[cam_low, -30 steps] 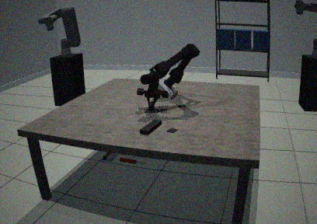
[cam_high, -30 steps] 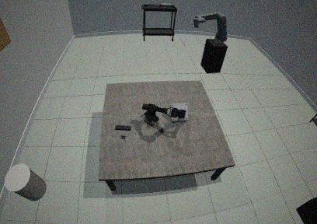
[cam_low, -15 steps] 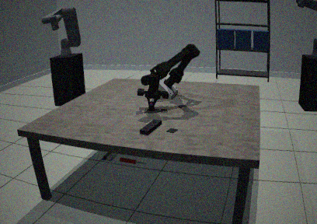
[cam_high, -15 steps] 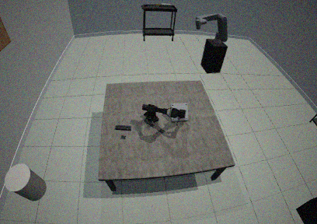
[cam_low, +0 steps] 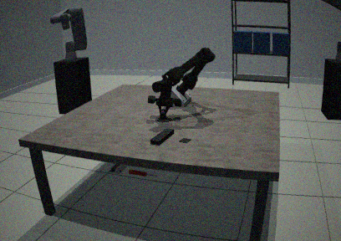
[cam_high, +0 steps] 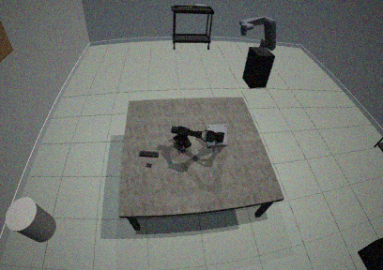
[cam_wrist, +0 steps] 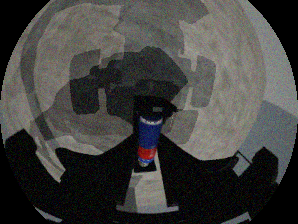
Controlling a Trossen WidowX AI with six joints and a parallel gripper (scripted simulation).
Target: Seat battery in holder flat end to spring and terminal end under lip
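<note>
My gripper tip is 10 mm below the battery. From my gripper tip the other things lie so: dark square piece 330 mm ahead, 180 mm to the left, 10 mm below.
</note>
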